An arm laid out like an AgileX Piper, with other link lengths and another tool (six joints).
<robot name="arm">
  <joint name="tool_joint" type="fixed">
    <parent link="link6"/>
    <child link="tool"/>
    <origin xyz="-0.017 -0.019 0.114" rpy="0 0.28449 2.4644"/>
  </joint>
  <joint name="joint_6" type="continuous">
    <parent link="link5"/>
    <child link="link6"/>
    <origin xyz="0.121 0 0" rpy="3.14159 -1.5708 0"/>
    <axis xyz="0 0 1"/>
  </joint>
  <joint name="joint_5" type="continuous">
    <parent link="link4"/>
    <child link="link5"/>
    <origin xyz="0 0 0" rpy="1.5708 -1.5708 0"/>
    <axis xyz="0 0 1"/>
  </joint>
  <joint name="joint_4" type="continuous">
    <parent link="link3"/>
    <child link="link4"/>
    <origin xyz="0.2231 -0.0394 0" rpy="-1.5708 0 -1.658"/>
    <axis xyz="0 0 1"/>
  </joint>
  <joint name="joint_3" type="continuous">
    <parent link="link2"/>
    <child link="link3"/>
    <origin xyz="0.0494 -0.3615 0" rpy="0 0 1.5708"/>
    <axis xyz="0 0 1"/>
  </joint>
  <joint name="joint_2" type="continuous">
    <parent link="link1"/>
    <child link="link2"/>
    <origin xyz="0 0 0" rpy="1.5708 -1.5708 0"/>
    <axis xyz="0 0 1"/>
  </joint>
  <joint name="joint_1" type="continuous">
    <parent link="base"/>
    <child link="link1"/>
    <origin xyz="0 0 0.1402" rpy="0 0 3.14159"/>
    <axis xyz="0 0 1"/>
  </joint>
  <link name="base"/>
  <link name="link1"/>
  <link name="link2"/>
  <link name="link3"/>
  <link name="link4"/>
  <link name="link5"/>
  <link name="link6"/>
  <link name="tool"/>
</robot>
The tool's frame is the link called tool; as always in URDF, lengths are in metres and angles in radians. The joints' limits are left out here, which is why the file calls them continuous.
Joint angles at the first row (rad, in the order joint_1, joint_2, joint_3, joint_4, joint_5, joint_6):
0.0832, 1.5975, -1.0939, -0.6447, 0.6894, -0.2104
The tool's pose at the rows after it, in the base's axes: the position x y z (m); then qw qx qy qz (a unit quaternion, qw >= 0):
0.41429 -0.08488 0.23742 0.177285 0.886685 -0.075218 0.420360
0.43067 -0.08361 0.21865 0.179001 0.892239 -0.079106 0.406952
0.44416 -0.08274 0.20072 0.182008 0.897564 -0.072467 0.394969
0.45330 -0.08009 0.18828 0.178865 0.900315 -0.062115 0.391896
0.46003 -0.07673 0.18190 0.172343 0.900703 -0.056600 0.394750
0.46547 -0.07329 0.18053 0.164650 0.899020 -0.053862 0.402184
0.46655 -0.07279 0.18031 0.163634 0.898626 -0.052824 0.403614
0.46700 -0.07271 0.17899 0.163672 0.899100 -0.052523 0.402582
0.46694 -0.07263 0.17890 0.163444 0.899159 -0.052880 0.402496
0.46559 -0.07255 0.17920 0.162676 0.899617 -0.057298 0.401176
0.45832 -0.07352 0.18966 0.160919 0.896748 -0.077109 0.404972
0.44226 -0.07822 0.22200 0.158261 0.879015 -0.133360 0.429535
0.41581 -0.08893 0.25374 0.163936 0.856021 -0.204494 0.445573
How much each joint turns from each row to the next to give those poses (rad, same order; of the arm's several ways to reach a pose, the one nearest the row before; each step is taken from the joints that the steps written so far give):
0.0000, 0.0857, -0.0487, -0.0512, 0.0006, 0.0631
0.0000, 0.0736, -0.0369, -0.0038, -0.0024, 0.0196
0.0000, 0.0629, -0.0254, -0.0108, -0.0084, 0.0051
0.0000, 0.0358, -0.0048, -0.0107, -0.0264, 0.0000
0.0000, 0.0181, -0.0020, -0.0035, -0.0267, 0.0008
0.0000, 0.0058, -0.0009, -0.0018, -0.0259, 0.0025
0.0000, 0.0012, 0.0000, -0.0020, -0.0049, 0.0009
0.0000, 0.0035, -0.0008, 0.0000, -0.0004, -0.0001
0.0000, 0.0000, 0.0000, 0.0009, 0.0000, 0.0001
0.0000, -0.0021, -0.0011, 0.0086, 0.0053, 0.0000
0.0000, -0.0298, -0.0001, 0.0223, 0.0222, 0.0114
0.0000, -0.0823, 0.0001, 0.0108, 0.0431, 0.0811
-0.0033, -0.0891, -0.0001, 0.0024, 0.0781, 0.1062

